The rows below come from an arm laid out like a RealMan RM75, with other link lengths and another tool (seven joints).
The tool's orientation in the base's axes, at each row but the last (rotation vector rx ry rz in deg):
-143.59 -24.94 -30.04
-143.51 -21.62 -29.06
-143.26 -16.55 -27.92
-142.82 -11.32 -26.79
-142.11 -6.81 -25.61
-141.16 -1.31 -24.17
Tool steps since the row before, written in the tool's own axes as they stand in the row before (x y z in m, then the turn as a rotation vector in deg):
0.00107 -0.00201 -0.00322 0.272 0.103 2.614
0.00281 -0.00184 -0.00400 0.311 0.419 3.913
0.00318 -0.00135 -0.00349 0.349 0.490 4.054
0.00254 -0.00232 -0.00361 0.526 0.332 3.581
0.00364 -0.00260 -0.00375 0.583 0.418 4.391
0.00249 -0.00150 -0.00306 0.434 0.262 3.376
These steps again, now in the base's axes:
-0.00076 0.00001 0.00387 0.997 1.441 -1.961
0.00073 -0.00034 0.00516 1.504 1.928 -3.100
0.00151 -0.00059 0.00464 1.599 1.954 -3.228
0.00076 -0.00010 0.00493 1.590 1.816 -2.717
0.00185 -0.00015 0.00553 1.893 2.220 -3.359
0.00129 -0.00082 0.00393 1.435 1.755 -2.552

